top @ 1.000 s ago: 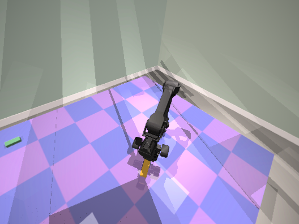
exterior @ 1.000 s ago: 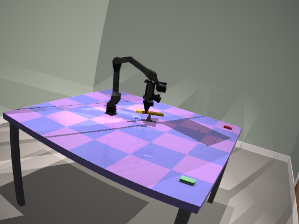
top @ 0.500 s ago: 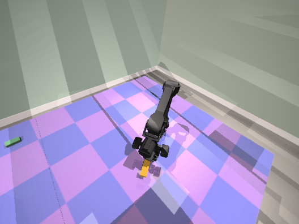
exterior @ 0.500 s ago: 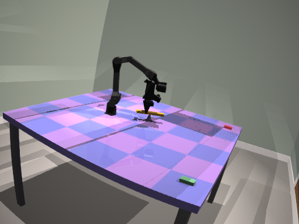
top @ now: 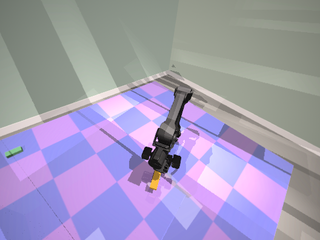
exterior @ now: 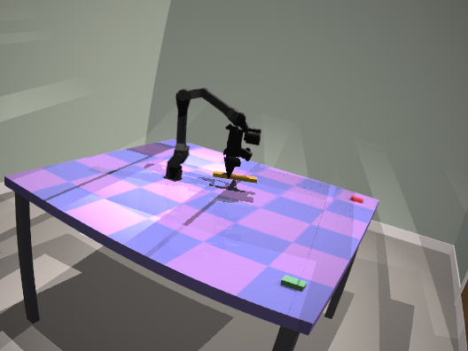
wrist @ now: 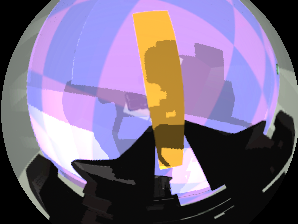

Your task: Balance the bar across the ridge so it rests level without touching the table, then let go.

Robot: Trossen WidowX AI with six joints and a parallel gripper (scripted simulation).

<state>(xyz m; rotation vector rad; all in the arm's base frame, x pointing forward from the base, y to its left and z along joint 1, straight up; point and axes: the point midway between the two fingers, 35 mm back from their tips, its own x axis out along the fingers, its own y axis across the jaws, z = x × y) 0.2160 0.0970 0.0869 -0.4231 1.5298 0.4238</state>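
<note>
Now: gripper tip 20 mm short of the orange bar and 10 mm to the right of it. Round my gripper tip: red block: 520 mm ahead, 400 mm to the left, 40 mm below; then green block: 600 mm to the right, 520 mm ahead, 40 mm below.
</note>
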